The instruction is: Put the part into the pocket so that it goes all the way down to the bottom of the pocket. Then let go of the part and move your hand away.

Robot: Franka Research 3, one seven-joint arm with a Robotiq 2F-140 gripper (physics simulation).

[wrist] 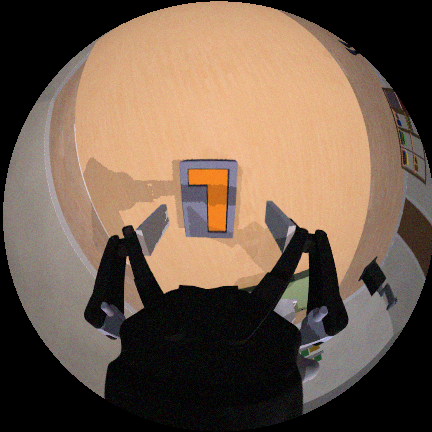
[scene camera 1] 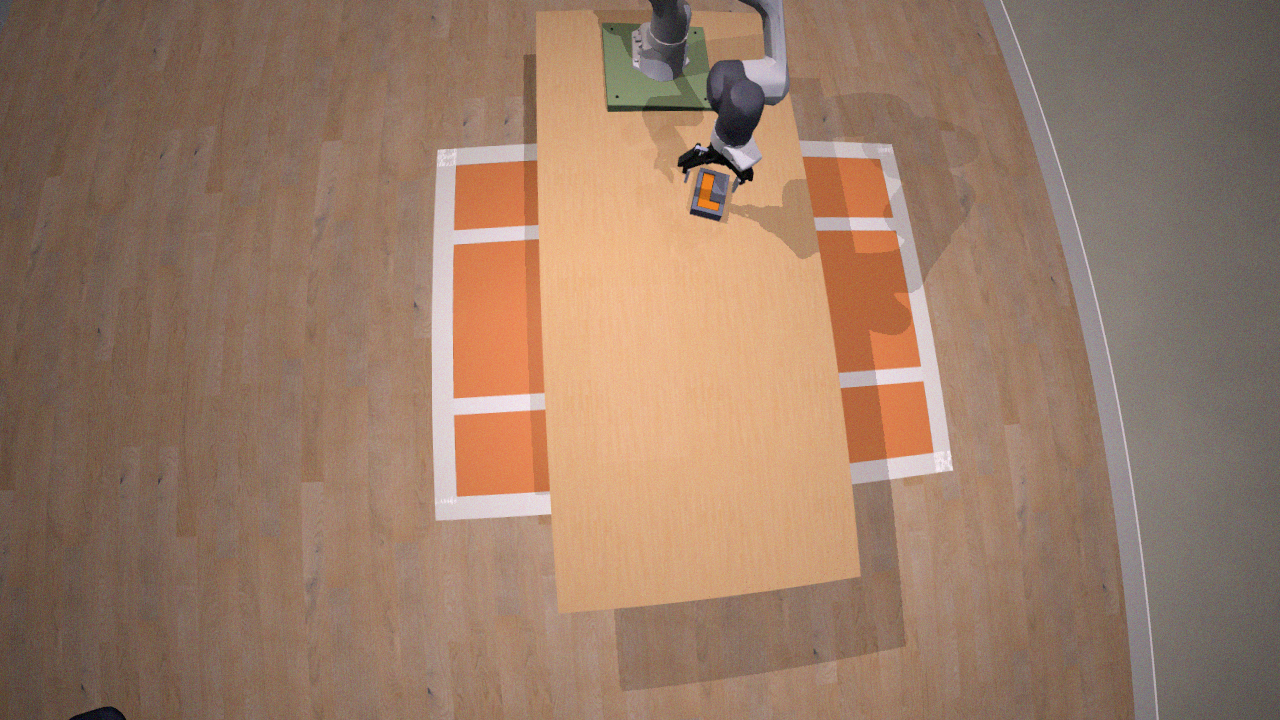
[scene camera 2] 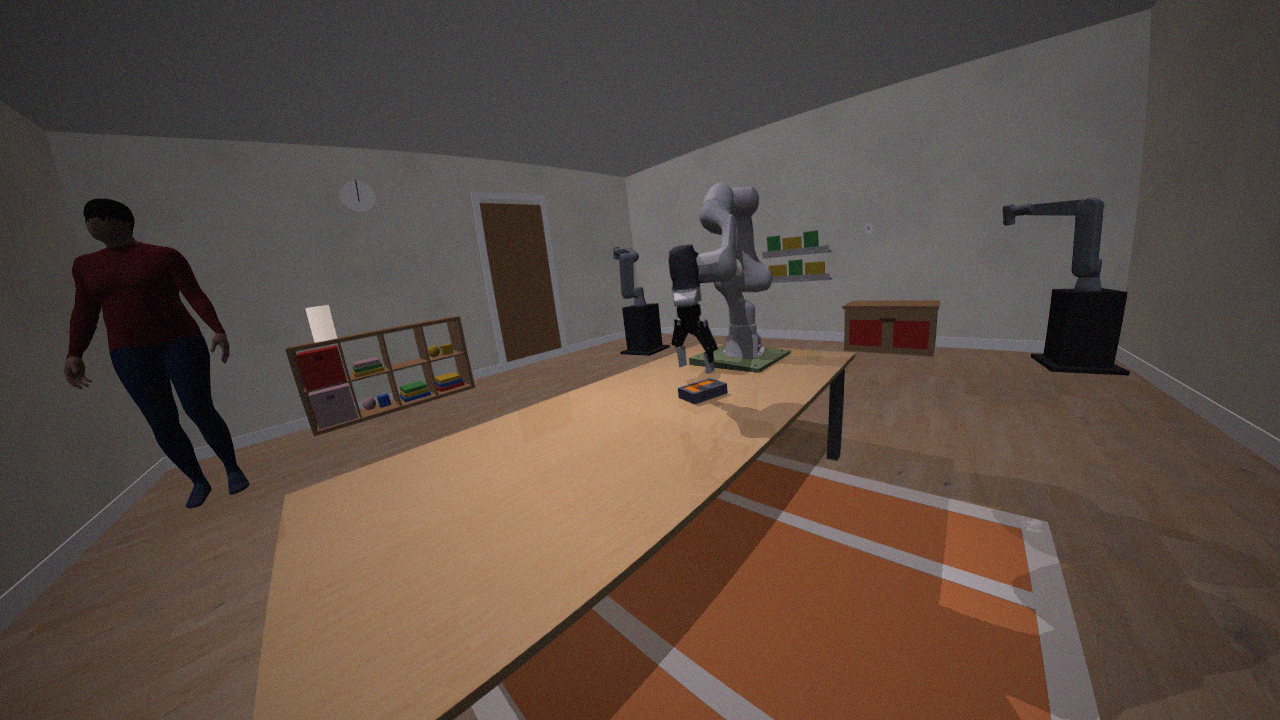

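The orange L-shaped part (scene camera 1: 707,189) (scene camera 2: 703,385) (wrist: 218,200) lies flat in the pocket of the grey-blue block (scene camera 1: 706,214) (scene camera 2: 689,395) (wrist: 196,220). In the wrist view its outline fits inside the pocket, with a thin dark gap along its edges, and its top looks about level with the block's top. The pocket's bottom is hidden under the part. My gripper (scene camera 1: 711,181) (scene camera 2: 696,366) (wrist: 215,212) is wide open and empty. Its fingertips hang above the block, one out to each side, and touch neither the part nor the block.
The block stands on the long wooden table (scene camera 1: 698,358) (scene camera 2: 537,483) (wrist: 215,90). The green base plate (scene camera 1: 626,96) (wrist: 299,291) of my arm lies behind it. A person (scene camera 2: 143,300) is at the left of the room, away from the table.
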